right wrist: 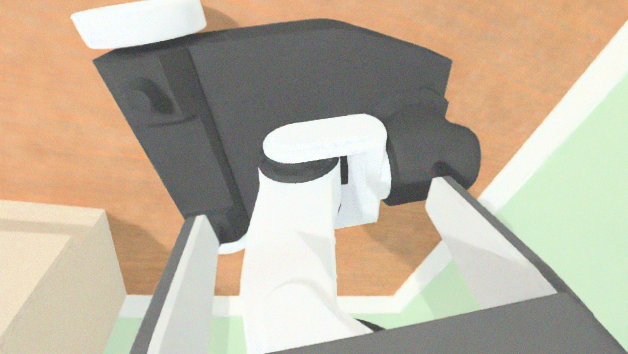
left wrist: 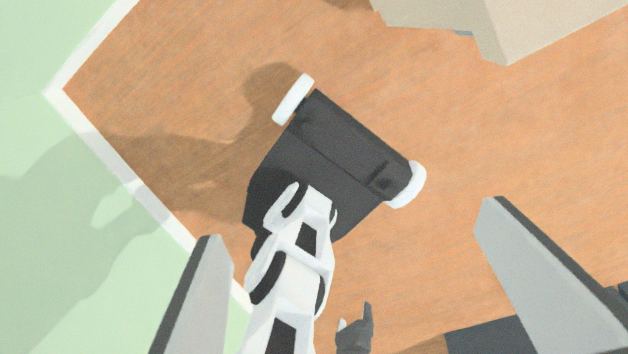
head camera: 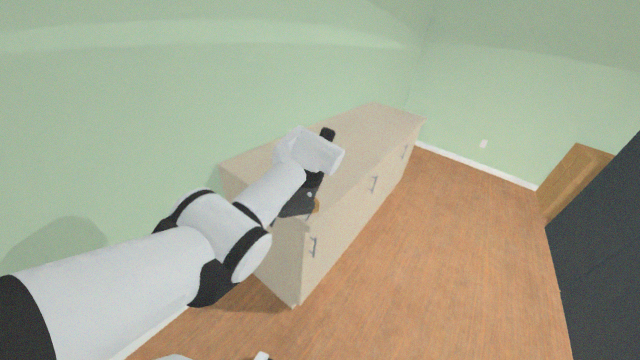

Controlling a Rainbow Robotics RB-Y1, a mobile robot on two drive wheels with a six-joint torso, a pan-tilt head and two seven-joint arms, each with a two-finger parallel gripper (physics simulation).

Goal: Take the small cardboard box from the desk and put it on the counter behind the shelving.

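Places are measured from the robot's base along level axes (x up, y ahead, z left), in millimetres.
Pixels of known places: left gripper, fingertip midpoint: [left wrist: 353, 233] [head camera: 288, 221]; right gripper, fingertip midpoint: [right wrist: 323, 210] [left wrist: 354, 311].
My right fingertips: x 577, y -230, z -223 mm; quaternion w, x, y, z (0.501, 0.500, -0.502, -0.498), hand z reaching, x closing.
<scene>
Behind a point stands the place of what it marks.
The small cardboard box [head camera: 316, 205] @(z 146, x 949, y 439 mm) shows as a small orange-brown patch near the near front corner of the long beige cabinet top [head camera: 375, 122] @(z -20, x 911, y 1598 mm); the left gripper hides most of it in the head view. My left gripper [head camera: 291, 218] @(z 190, x 1021, y 268 mm) [left wrist: 353, 233] @(z 190, x 1021, y 268 mm) is open and empty, over the near end of the cabinet in the head view; its height above the top is hard to tell. The box does not show between its fingers in the left wrist view. My right gripper [right wrist: 323, 210] @(z -223, x 577, y -230 mm) is open and empty, above the robot's own base. No counter behind shelving can be made out.
A tall dark panel [head camera: 595, 250] @(z -1965, x 418, y 1264 mm) stands at the right, with a wooden piece [head camera: 570, 175] @(z -2403, x 541, y 2377 mm) beside it. Green walls [head camera: 125, 125] @(z 822, x 1193, y 316 mm) run behind the cabinet. A beige cabinet [left wrist: 560, 25] shows at the left wrist view's top right, and beige furniture [right wrist: 95, 265] @(z 344, x 114, y 441 mm) at the right wrist view's left.
</scene>
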